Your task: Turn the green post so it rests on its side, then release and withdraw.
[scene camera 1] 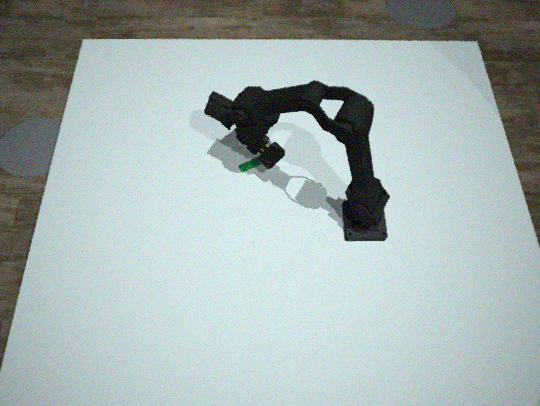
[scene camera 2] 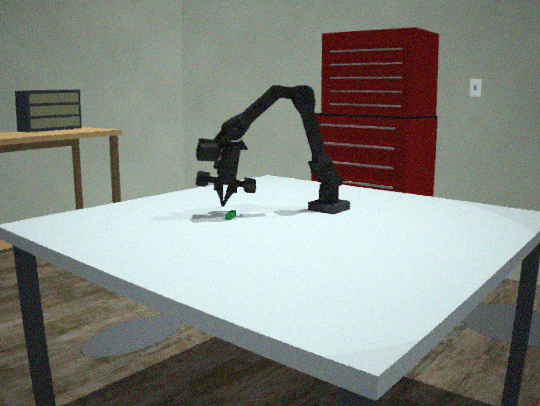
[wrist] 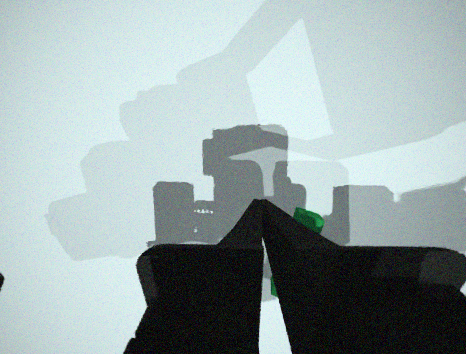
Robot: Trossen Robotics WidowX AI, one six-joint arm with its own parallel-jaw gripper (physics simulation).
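Observation:
The green post [scene camera 1: 249,165] [scene camera 2: 230,215] [wrist: 310,220] lies on its side on the white table. In scene camera 1 its right end is hidden behind a dark part of the gripper. In the wrist view most of it is hidden behind the right finger, with one end showing beside that finger and a green sliver between the fingers. My gripper [scene camera 2: 223,205] [wrist: 259,205] is shut and empty, fingertips together and pointing down. It hangs a little above the table, close to the post, with nothing between the fingers.
The arm's base [scene camera 1: 365,231] [scene camera 2: 329,205] stands on the white table [scene camera 1: 270,310] [scene camera 2: 300,280], to the right of the post. Shadows of the arm fall around the post. A red tool cabinet [scene camera 2: 370,75] and a wooden side table [scene camera 2: 100,132] stand beyond the table.

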